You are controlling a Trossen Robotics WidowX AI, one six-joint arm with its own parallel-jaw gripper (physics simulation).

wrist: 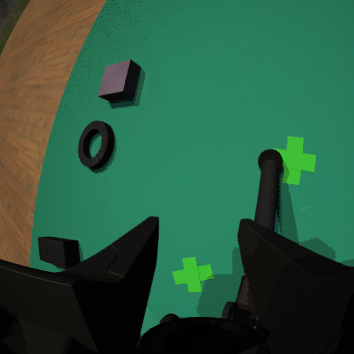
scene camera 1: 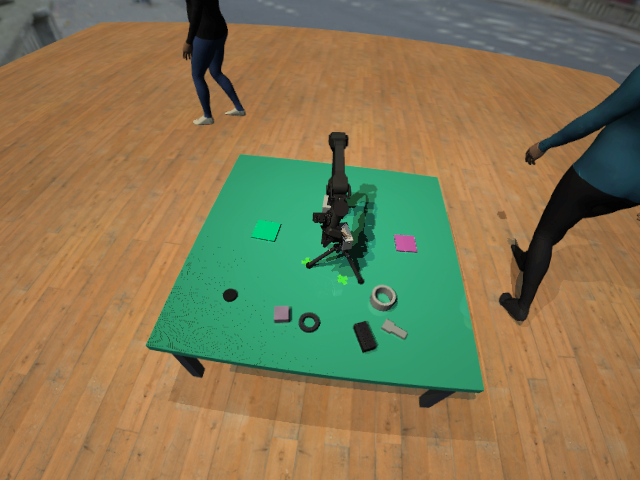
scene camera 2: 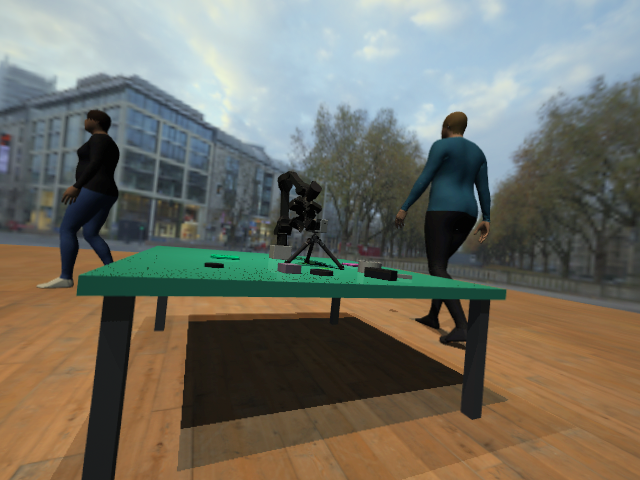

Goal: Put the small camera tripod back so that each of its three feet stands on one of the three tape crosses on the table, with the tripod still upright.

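Where they show: gripper, fingertip midpoint: point(wrist: 199, 226) point(scene camera 1: 323, 245) point(scene camera 2: 302, 229); arm's base at its link origin: point(scene camera 2: 281, 245).
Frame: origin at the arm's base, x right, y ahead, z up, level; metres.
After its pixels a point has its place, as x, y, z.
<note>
The small black tripod point(scene camera 1: 339, 253) {-0.073, 0.352, 0.037} point(scene camera 2: 312, 250) {-0.082, 0.269, -0.005} stands upright near the middle of the green table point(scene camera 1: 442, 343) {-0.531, 0.656, -0.075} point(scene camera 2: 175, 273) {0.457, 0.792, -0.075} point(wrist: 211, 88) {0.136, 0.478, -0.075}. My gripper point(scene camera 1: 337, 234) point(scene camera 2: 310, 228) {0.008, 0.377, 0.085} point(wrist: 199, 226) {0.008, 0.377, 0.085} is shut on the tripod's head from above. In the wrist view one tripod leg point(wrist: 267, 191) {0.032, 0.366, -0.022} ends with its foot touching the left arm of a green tape cross point(wrist: 298, 159) {0.076, 0.349, -0.074}. A second cross point(wrist: 192, 274) {-0.096, 0.420, -0.074} point(scene camera 1: 342, 279) {-0.097, 0.420, -0.074} lies bare between the fingers; the front foot point(scene camera 1: 361, 281) {-0.181, 0.426, -0.058} stands to its right. The left foot point(scene camera 1: 310, 265) {0.055, 0.385, -0.055} is beside another cross point(scene camera 1: 306, 260) {0.071, 0.372, -0.054}. The third cross is hidden.
A purple cube point(scene camera 1: 282, 313) {0.124, 0.646, -0.047} point(wrist: 116, 82) {0.120, 0.629, -0.047}, black ring point(scene camera 1: 301, 323) {0.042, 0.668, -0.059} point(wrist: 107, 140) {0.028, 0.618, -0.061}, black block point(scene camera 1: 365, 336) {-0.211, 0.688, -0.041} point(wrist: 57, 251) {-0.192, 0.655, -0.040}, grey roll point(scene camera 1: 374, 300) {-0.237, 0.530, -0.029}, grey piece point(scene camera 1: 394, 329) {-0.329, 0.631, -0.060} and black disc point(scene camera 1: 230, 294) {0.362, 0.593, -0.065} lie toward the front. Green point(scene camera 1: 266, 230) {0.309, 0.208, -0.065} and magenta point(scene camera 1: 406, 243) {-0.394, 0.154, -0.065} patches flank the arm. People walk nearby.
</note>
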